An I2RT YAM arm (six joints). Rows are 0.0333 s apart.
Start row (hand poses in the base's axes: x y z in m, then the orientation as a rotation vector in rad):
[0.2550, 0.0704, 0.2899, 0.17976, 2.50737, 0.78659]
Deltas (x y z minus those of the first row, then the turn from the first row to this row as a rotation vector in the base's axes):
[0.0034, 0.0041, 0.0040, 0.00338, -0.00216, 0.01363]
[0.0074, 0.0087, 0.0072, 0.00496, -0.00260, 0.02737]
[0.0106, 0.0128, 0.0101, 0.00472, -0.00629, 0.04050]
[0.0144, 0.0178, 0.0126, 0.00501, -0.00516, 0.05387]
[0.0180, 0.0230, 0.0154, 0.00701, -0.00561, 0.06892]
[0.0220, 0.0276, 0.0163, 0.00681, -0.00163, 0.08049]
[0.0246, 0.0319, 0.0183, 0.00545, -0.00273, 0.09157]
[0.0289, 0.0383, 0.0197, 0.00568, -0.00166, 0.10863]
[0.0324, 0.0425, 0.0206, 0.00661, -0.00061, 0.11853]
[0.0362, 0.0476, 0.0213, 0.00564, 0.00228, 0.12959]
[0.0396, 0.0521, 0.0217, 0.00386, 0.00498, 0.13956]
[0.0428, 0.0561, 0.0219, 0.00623, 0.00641, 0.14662]
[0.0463, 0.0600, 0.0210, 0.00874, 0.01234, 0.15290]
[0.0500, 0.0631, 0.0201, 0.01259, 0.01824, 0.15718]
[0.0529, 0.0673, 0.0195, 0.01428, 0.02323, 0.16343]
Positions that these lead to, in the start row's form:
[0.2584, 0.0745, 0.2939, 0.16307, 2.50788, 0.79611]
[0.2624, 0.0791, 0.2971, 0.14632, 2.51057, 0.80354]
[0.2656, 0.0832, 0.3000, 0.12830, 2.51058, 0.80806]
[0.2694, 0.0882, 0.3025, 0.11218, 2.51492, 0.81383]
[0.2730, 0.0934, 0.3053, 0.09383, 2.51747, 0.82224]
[0.2770, 0.0980, 0.3062, 0.08089, 2.52408, 0.82696]
[0.2796, 0.1023, 0.3082, 0.06602, 2.52611, 0.82944]
[0.2839, 0.1087, 0.3096, 0.04502, 2.53090, 0.83649]
[0.2874, 0.1129, 0.3105, 0.03325, 2.53374, 0.84163]
[0.2912, 0.1180, 0.3112, 0.02007, 2.53922, 0.84499]
[0.2946, 0.1225, 0.3116, 0.00787, 2.54452, 0.84687]
[0.2978, 0.1265, 0.3118, 0.00027, 2.54650, 0.85279]
[0.3013, 0.1304, 0.3109, -0.00451, 2.55256, 0.85911]
[0.3050, 0.1335, 0.3100, -0.00630, 2.55769, 0.86639]
[0.3079, 0.1377, 0.3094, -0.01173, 2.56310, 0.87155]

